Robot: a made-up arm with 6 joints.
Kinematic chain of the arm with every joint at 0, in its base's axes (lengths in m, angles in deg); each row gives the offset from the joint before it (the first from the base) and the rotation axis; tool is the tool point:
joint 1: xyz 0 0 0.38 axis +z
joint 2: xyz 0.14 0 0 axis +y
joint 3: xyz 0 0 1.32 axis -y
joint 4: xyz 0 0 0.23 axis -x
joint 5: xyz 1.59 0 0 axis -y
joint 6: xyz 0.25 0 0 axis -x
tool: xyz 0 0 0
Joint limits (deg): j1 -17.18..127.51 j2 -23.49..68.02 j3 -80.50..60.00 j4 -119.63..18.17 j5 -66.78..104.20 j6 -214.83..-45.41
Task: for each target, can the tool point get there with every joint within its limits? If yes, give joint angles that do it. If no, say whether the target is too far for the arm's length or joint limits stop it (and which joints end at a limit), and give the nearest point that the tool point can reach.
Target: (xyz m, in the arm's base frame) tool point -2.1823 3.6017 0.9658
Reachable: no: too far | nearest point -1.6686 2.7539 0.8972 | short by 0.994 m
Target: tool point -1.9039 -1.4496 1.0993
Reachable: no: joint limits stop it (at a limit: joint 1, joint 2, joint 3, joint 5) | nearest point -0.6159 0.4259 0.2909 | short by 2.415 m
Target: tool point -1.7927 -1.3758 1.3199
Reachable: no: joint limits stop it (at a limit: joint 1, joint 2, joint 5) | nearest point -0.7953 0.6598 0.6140 | short by 2.374 m
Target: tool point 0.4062 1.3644 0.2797
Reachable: yes | joints 71.39 4.05 -53.31 -98.28 -11.76 -82.48
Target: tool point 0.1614 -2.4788 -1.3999
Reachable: no: joint limits stop it (at a limit: joint 1, joint 2) | nearest point 0.9026 -0.5291 -0.7704 | short by 2.179 m
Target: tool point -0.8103 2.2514 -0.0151
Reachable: yes | joints 109.72 45.84 -6.20 -18.42 -2.21 -115.15
